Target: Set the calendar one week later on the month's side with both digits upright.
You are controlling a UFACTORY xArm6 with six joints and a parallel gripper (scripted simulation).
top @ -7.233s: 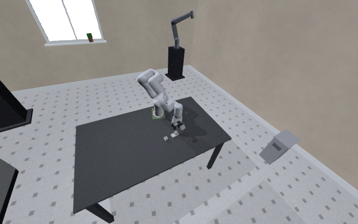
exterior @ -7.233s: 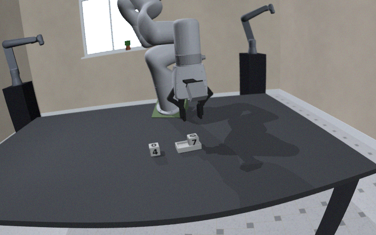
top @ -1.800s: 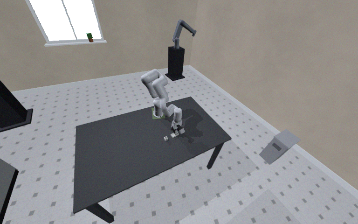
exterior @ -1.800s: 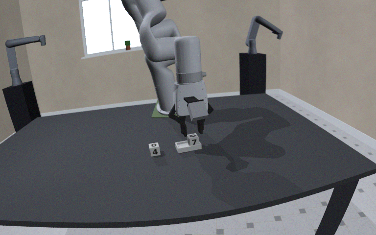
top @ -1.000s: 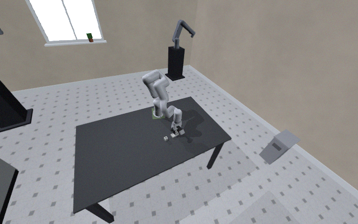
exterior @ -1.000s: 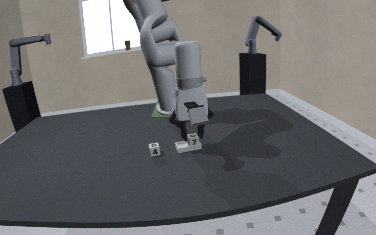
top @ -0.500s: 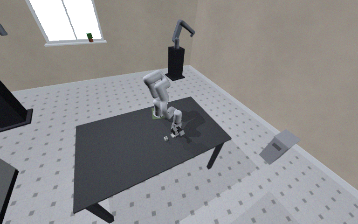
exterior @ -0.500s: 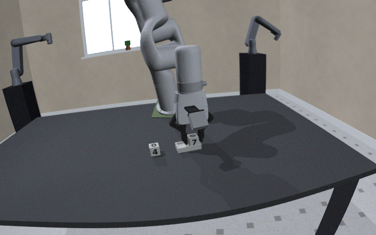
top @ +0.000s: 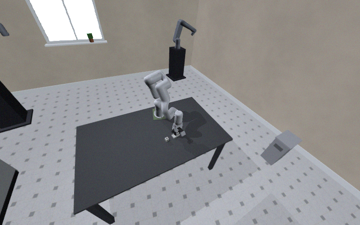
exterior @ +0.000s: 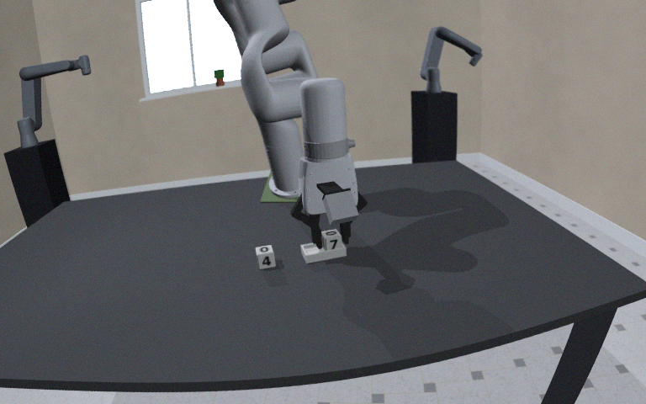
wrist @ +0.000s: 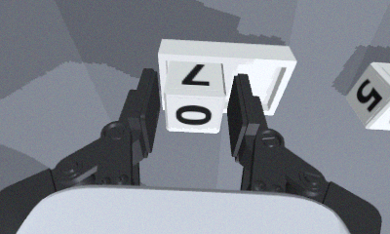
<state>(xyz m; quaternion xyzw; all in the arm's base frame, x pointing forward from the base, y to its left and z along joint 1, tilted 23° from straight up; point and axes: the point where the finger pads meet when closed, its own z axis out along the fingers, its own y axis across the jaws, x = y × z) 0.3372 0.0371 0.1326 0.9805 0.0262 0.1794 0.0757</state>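
Right now my hand is 2 cm to the left of the white calendar tray and 3 cm above it.
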